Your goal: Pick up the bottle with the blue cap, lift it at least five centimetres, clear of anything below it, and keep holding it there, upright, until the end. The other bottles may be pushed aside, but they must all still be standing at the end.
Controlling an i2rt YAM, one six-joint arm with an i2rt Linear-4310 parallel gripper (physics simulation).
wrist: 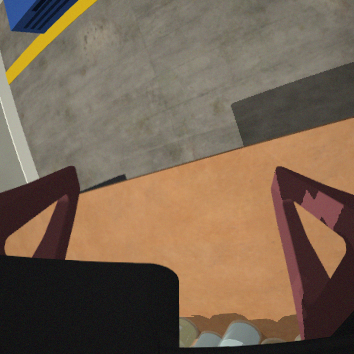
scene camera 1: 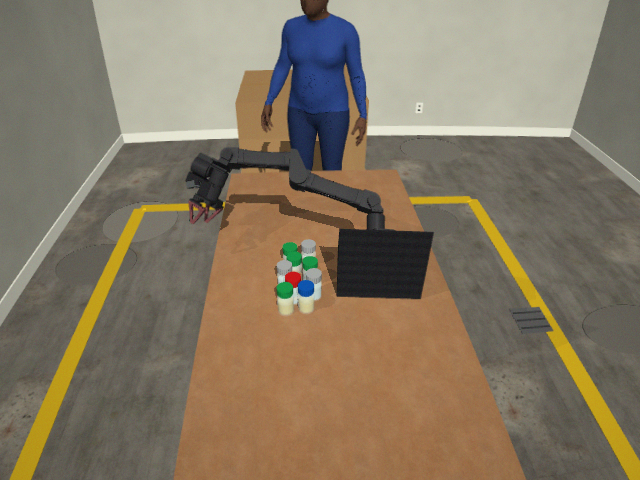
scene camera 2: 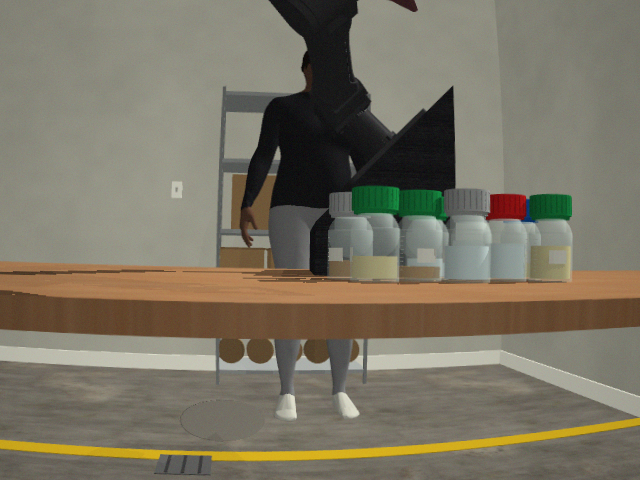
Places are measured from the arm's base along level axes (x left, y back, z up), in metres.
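Pixels of known places: gripper, fingertip midpoint: point(wrist: 175, 177) point(scene camera 1: 198, 222); arm's base, link origin: point(scene camera 1: 375, 237) point(scene camera 2: 386, 153).
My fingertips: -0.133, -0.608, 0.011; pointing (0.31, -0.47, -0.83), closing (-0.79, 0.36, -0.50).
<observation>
Ahead of a thing's pixels: the offset from my fingertips to its middle, as dx, dy, dz.
The bottle with the blue cap @(+0.245, +0.360, -0.161) point(scene camera 1: 306, 297) point(scene camera 2: 530, 227) stands upright at the near end of the cluster in scene view 1, beside a green-capped bottle @(+0.247, +0.290, -0.161) point(scene camera 1: 285, 299) point(scene camera 2: 551, 237). In scene view 2 it is mostly hidden behind the red-capped bottle @(+0.197, +0.320, -0.161) point(scene camera 2: 507, 237) point(scene camera 1: 293, 280) and that green-capped one. Other bottles with green and grey caps stand upright behind it in scene view 1. My gripper point(scene camera 1: 201, 221) point(wrist: 175, 177) is open and empty, high up at the left edge of the table in scene view 1, well away from the bottles. Bottle parts show at the bottom of the wrist view.
A black upright panel point(scene camera 1: 383, 264) point(scene camera 2: 423, 155) stands on the table point(scene camera 1: 330, 387) point(scene camera 2: 155, 315) point(wrist: 200, 225) to the right of the bottles in scene view 1. The arm reaches over the far part of the table. A person point(scene camera 1: 317, 67) stands behind the table's far end.
</observation>
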